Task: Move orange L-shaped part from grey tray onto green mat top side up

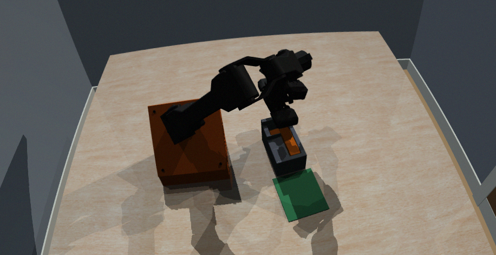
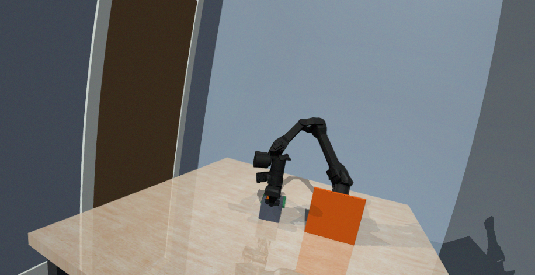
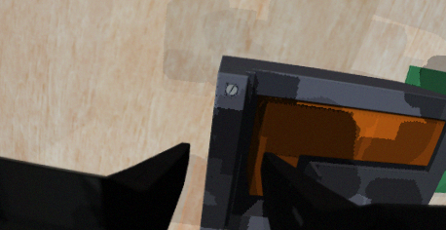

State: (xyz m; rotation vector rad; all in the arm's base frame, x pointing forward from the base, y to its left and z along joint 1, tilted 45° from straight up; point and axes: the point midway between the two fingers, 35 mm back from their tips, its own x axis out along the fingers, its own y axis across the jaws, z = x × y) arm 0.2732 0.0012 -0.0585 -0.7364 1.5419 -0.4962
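My gripper tip is now 1 cm short of the orange L-shaped part, 6 cm to the left of it and 3 cm above it. The rest, counted from my gripper tip: green mat: 3 cm ahead, 22 cm to the right, 9 cm below.
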